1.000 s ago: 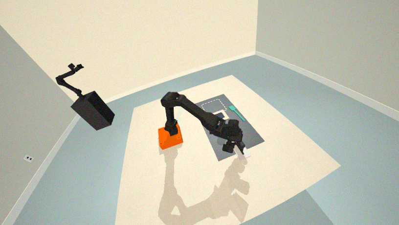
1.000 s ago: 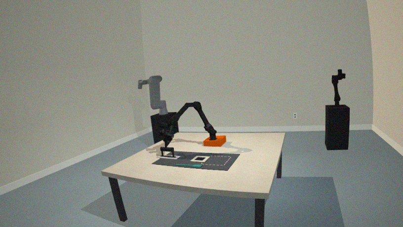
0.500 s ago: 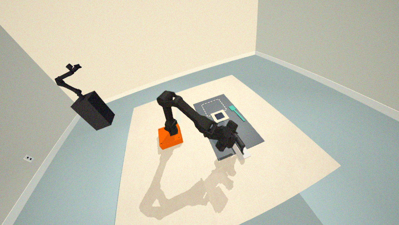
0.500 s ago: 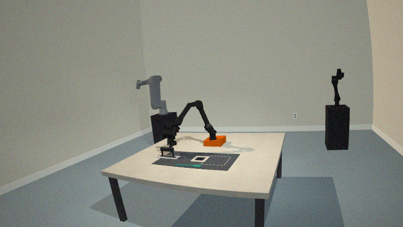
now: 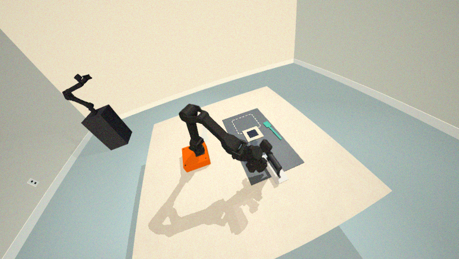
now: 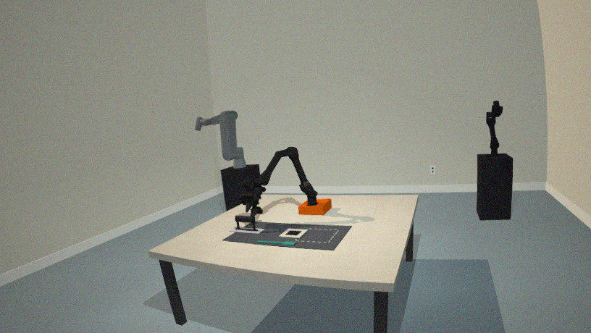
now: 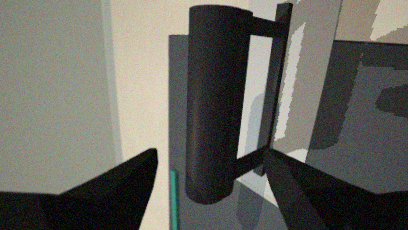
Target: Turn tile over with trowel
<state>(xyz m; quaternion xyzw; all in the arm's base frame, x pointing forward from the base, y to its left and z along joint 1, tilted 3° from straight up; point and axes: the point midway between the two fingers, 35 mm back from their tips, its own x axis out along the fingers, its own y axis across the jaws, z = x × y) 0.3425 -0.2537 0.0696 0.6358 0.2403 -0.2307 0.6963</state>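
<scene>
Now: gripper tip 50 mm above the small trowel and 20 mm short of it. The rest, counted from my gripper tip: teal bar: 270 mm to the left, 170 mm ahead, 80 mm below; grey mat: 250 mm to the left, 110 mm below, 30 mm ahead; tile: 290 mm to the left, 80 mm below, 30 mm ahead.
</scene>
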